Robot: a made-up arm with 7 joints.
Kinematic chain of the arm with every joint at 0, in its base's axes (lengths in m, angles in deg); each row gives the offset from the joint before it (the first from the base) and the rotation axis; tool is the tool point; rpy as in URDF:
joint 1: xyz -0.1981 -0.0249 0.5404 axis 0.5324 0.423 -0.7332
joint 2: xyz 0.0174 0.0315 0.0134 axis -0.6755 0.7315 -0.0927
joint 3: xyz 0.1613 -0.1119 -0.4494 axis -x
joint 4: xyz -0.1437 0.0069 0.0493 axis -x
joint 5: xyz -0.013 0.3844 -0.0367 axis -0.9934 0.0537 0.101
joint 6: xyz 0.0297 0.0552 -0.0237 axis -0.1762 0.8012 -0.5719
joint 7: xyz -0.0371 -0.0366 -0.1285 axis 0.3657 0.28 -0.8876
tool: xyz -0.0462 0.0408 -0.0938 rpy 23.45 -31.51 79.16
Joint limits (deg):
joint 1: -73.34..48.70
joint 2: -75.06..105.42
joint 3: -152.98..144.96
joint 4: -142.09..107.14
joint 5: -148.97..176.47
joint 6: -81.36..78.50
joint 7: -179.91..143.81
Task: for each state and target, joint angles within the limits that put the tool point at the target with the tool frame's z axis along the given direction. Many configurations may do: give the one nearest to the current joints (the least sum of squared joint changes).
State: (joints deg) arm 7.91 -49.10 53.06 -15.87 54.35 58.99 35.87
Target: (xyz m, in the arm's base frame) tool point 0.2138 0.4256 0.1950 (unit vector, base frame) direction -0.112 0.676 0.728
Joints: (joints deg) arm 15.00 -64.12 53.93 -9.98 93.34 44.79 45.49
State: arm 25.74 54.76 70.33 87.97 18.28 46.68 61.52
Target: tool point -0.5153 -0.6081 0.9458 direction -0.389 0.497 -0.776
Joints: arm 12.42 81.26 63.79 84.33 3.92 46.01 27.17
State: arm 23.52 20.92 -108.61 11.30 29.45 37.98 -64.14
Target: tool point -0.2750 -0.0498 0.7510 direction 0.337 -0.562 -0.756
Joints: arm 47.27 57.83 -97.92 -0.08 10.34 75.90 -93.30
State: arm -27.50 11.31 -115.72 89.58 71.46 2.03 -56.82
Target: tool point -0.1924 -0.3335 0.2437 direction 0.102 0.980 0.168
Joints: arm -42.12 36.63 -125.40 80.03 69.89 2.20 -48.34
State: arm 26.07 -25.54 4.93 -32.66 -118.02 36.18 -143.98
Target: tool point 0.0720 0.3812 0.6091 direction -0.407 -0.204 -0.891
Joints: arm 35.67 -32.89 16.33 -22.22 -148.97 42.31 -162.70
